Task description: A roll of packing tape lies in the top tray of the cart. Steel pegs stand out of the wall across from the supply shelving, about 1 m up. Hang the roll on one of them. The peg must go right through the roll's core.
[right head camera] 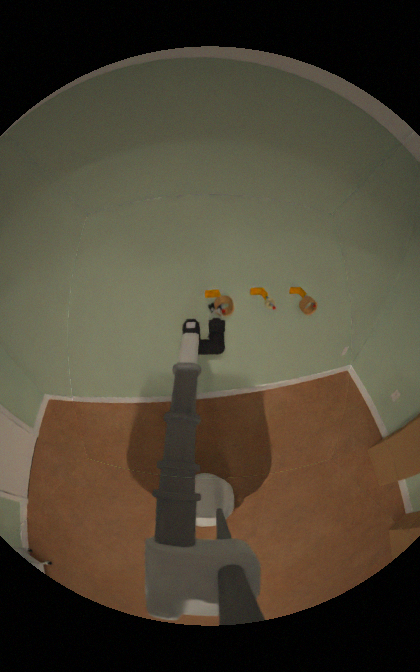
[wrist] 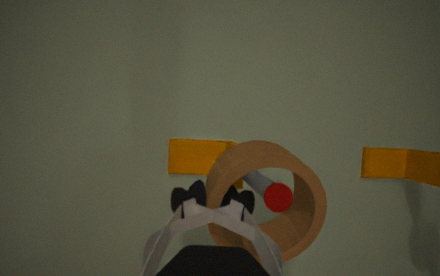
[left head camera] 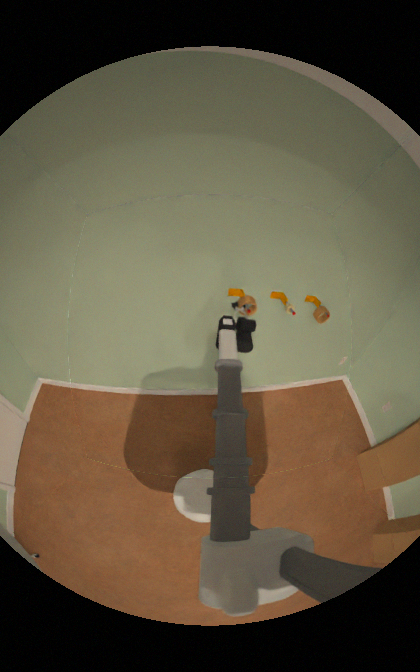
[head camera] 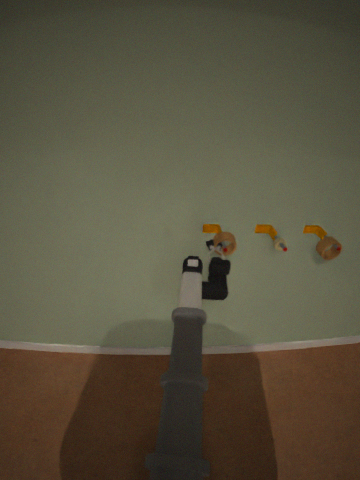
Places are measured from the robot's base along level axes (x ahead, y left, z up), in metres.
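Pixels of known places: gripper, fingertip midpoint: (wrist: 212, 196) (head camera: 214, 241).
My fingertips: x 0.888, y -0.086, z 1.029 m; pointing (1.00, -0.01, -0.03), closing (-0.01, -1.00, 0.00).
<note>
Behind a point stands the place of what it marks.
A brown tape roll (head camera: 233, 243) @(y -0.160, x 0.834, z 1.057 m) (left head camera: 254, 303) (right head camera: 231, 305) (wrist: 260, 155) @(y -0.120, x 0.833, z 1.076 m) stands on edge around the leftmost peg (wrist: 257, 182) @(y -0.114, x 0.805, z 1.062 m), its open core facing the camera. The peg runs into the core, and its red tip shows inside the core's outline. How far the tip passes the near rim is unclear. My gripper (head camera: 216, 246) @(y -0.086, x 0.888, z 1.029 m) (left head camera: 240, 306) (right head camera: 216, 306) (wrist: 212, 196) @(y -0.086, x 0.888, z 1.029 m) is shut on the roll's left wall, one fingertip outside and one in the core. The middle peg carries a small cream roll (head camera: 279, 244) @(y -0.363, x 0.859, z 1.051 m) (left head camera: 290, 307) (right head camera: 269, 302).
A second brown roll (head camera: 326, 251) @(y -0.626, x 0.915, z 0.994 m) (left head camera: 321, 315) (right head camera: 306, 306) hangs on the right peg. Orange brackets (head camera: 264, 229) (wrist: 192, 156) are on the green wall behind the pegs. Light brown boxes (left head camera: 392, 455) (right head camera: 400, 455) stand at the right. A white round object (left head camera: 191, 496) (right head camera: 215, 495) is beneath the arm.
</note>
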